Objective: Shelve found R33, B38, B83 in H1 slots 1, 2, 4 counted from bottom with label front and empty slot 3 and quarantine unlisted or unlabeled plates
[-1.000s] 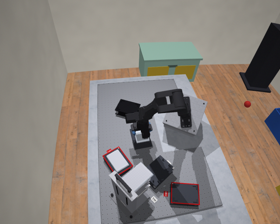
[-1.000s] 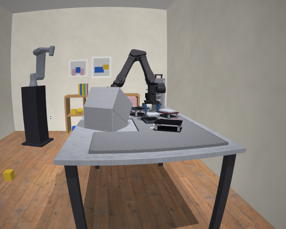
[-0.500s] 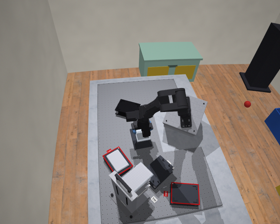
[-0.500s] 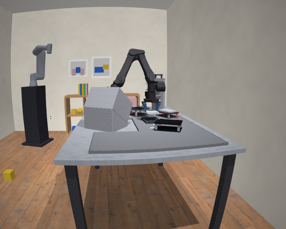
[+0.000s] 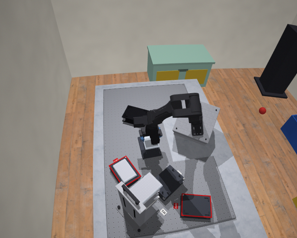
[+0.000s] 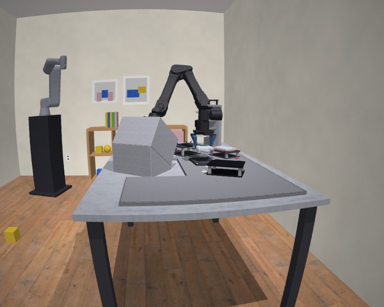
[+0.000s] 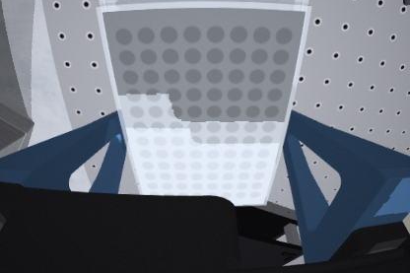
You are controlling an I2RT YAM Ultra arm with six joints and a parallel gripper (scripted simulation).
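The regrip nest RG is 25 cm to the left of my hand, 12 cm behind it and 3 cm below it. Also, from my hand: quarantine nest QR1: 20 cm to the left, 13 cm ahead, 5 cm below; then flat dark nest N6: 8 cm below; then deck label N6: 10 cm to the right, 9 cm below, 3 cm ahead.
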